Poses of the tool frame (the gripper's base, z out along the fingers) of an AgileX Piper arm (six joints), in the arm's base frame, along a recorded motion.
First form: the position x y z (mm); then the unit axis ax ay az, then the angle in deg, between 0 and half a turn.
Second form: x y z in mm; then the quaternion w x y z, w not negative. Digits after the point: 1 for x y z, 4 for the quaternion.
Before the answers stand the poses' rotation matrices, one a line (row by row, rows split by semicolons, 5 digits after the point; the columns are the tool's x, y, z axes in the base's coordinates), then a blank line. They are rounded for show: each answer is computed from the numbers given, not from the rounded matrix.
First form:
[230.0, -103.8, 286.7, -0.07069, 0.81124, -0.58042, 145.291]
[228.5, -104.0, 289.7, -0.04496, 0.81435, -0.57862, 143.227]
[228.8, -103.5, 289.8, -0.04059, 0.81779, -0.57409, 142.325]
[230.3, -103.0, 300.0, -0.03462, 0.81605, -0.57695, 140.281]
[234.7, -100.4, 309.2, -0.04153, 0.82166, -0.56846, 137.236]
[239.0, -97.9, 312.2, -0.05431, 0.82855, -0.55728, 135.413]
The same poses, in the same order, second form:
-0.81295 0.22601 0.53669; -0.43499 0.37706 -0.81769; -0.38717 -0.89819 -0.20822
-0.79737 0.28045 0.53436; -0.41233 0.39337 -0.82173; -0.44066 -0.87556 -0.19803
-0.78854 0.29141 0.54156; -0.41034 0.40661 -0.81626; -0.45807 -0.86588 -0.20106
-0.76707 0.31870 0.55681; -0.41867 0.40897 -0.81084; -0.48614 -0.85509 -0.18028
-0.73117 0.32680 0.59883; -0.44515 0.43662 -0.78180; -0.51695 -0.83819 -0.17377
-0.70714 0.31416 0.63345; -0.46825 0.46321 -0.75245; -0.52981 -0.82870 -0.18045

[230.0, -103.8, 286.7, 0.2983, -0.0675, 0.7743, -0.5540]
[228.5, -104.0, 289.7, 0.3154, -0.0427, 0.7728, -0.5491]
[228.8, -103.5, 289.8, 0.3229, -0.0384, 0.7740, -0.5433]
[230.3, -103.0, 300.0, 0.3397, -0.0326, 0.7675, -0.5426]
[234.7, -100.4, 309.2, 0.3646, -0.0387, 0.7651, -0.5293]
[239.0, -97.9, 312.2, 0.3794, -0.0503, 0.7666, -0.5156]

